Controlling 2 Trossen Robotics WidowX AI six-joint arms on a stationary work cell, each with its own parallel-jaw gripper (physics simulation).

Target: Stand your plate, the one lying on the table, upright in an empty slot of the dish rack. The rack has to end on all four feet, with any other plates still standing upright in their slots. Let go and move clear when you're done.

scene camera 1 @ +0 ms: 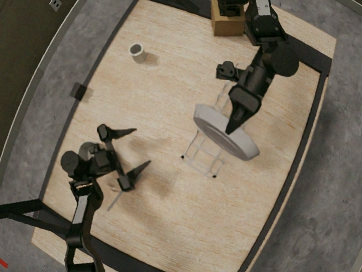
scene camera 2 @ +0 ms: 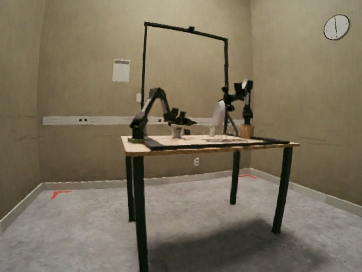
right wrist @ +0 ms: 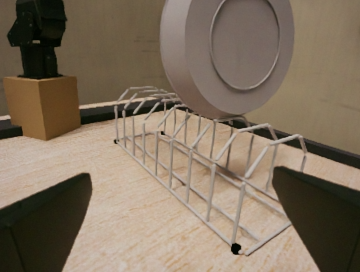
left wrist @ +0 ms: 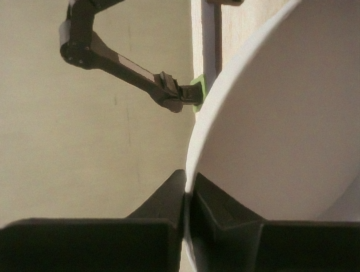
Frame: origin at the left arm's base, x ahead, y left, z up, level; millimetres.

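Seen in the pictures: left gripper, fingertip midpoint: (scene camera 1: 226, 133) (scene camera 2: 218, 101) (left wrist: 185, 178); right gripper, fingertip midpoint: (scene camera 1: 143, 144) (scene camera 2: 195, 122) (right wrist: 183, 178); left arm's base, origin of the base link: (scene camera 1: 228, 8) (scene camera 2: 247, 124) (right wrist: 40, 76); right arm's base, origin of the base link: (scene camera 2: 137, 138) (left wrist: 198, 94).
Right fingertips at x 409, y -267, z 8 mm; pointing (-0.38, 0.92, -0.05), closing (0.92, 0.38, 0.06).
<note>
Pixels of each thing's top centre, then the offset from my right fingertips to it.
- pale grey-white plate, middle of its top: (left wrist: 167, 184) (scene camera 1: 228, 130) (scene camera 2: 218, 100) dy +199, dx -4, dz +163 mm
- white wire dish rack, middle of its top: (right wrist: 189, 103) (scene camera 1: 230, 114) (scene camera 2: 225, 125) dy +227, dx -67, dz -16 mm
- small cup, middle of its top: (scene camera 1: 135, 49) dy -30, dx -296, dz -52 mm
- light container, middle of its top: (scene camera 1: 93, 155) (scene camera 2: 178, 126) dy -162, dx +21, dz -40 mm
- thin grey stick, middle of its top: (scene camera 1: 122, 191) dy -101, dx +132, dz -124 mm
- wooden block, middle of its top: (right wrist: 40, 76) (scene camera 1: 228, 8) (scene camera 2: 247, 124) dy +267, dx -409, dz -8 mm
A pale grey-white plate (scene camera 1: 212, 129) (scene camera 2: 218, 114) (left wrist: 280, 125) (right wrist: 245, 45) is held steeply tilted, near upright, over the dish rack. My left gripper (scene camera 1: 229, 131) (left wrist: 185, 178) is shut on its rim. The white wire dish rack (scene camera 1: 214, 176) (right wrist: 212, 185) stands on the table; no other plate shows in its slots. In the right wrist view the plate's lower edge is close to the wire tops at the rack's middle to far part; I cannot tell whether it is between wires. My right gripper (scene camera 1: 143, 145) (right wrist: 183, 178) is open and empty, left of the rack in scene camera 1.
A small cup (scene camera 1: 136, 51) stands at the upper left of the table in scene camera 1. Another light container (scene camera 2: 177, 131) stands under the right arm's wrist. A thin grey stick (scene camera 1: 115, 201) shows near that arm. A wooden block (scene camera 1: 228, 28) (right wrist: 42, 107) stands at the left arm's base.
</note>
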